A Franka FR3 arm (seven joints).
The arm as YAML. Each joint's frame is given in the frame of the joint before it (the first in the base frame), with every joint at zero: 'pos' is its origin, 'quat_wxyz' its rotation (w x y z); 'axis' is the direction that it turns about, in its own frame. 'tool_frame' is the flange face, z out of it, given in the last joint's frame.
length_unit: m
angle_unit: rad
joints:
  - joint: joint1
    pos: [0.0, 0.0, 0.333]
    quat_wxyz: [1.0, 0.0, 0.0, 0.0]
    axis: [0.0, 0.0, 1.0]
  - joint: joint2
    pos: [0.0, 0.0, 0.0]
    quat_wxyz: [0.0, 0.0, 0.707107, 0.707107]
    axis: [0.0, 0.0, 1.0]
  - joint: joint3
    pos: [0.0, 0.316, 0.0]
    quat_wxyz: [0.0, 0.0, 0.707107, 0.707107]
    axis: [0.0, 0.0, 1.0]
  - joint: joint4
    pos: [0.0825, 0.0, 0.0]
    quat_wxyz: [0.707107, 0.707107, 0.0, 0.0]
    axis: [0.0, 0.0, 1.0]
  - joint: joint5
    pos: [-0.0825, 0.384, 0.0]
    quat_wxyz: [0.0, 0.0, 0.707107, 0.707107]
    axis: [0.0, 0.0, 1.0]
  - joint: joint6
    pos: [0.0, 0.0, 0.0]
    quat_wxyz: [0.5, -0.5, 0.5, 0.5]
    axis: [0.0, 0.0, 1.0]
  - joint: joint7
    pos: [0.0, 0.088, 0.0]
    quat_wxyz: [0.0, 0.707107, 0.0, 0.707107]
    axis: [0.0, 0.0, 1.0]
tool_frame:
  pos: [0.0, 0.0, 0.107]
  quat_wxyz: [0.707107, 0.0, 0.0, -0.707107]
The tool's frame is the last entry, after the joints.
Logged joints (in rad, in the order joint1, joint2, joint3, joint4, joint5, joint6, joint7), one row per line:
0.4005 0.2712 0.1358 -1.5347 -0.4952 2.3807 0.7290
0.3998 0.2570 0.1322 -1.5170 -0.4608 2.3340 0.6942
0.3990 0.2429 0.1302 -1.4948 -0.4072 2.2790 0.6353
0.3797 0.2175 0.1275 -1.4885 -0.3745 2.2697 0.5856
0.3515 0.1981 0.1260 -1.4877 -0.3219 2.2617 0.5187
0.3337 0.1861 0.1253 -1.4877 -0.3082 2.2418 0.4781
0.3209 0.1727 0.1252 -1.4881 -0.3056 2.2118 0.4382
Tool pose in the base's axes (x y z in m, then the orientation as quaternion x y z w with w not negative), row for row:
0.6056 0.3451 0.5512 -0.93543 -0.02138 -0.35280 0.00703
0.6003 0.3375 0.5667 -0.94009 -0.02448 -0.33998 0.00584
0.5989 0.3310 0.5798 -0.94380 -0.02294 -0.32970 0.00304
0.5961 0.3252 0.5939 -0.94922 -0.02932 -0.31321 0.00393
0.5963 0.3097 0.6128 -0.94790 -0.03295 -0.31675 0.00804
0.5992 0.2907 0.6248 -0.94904 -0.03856 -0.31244 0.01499
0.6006 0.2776 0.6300 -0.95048 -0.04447 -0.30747 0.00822
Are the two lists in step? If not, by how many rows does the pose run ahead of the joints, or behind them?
The pose runs 1 row behind the joints: the pose in row i belongs to the joints in row i - 1.
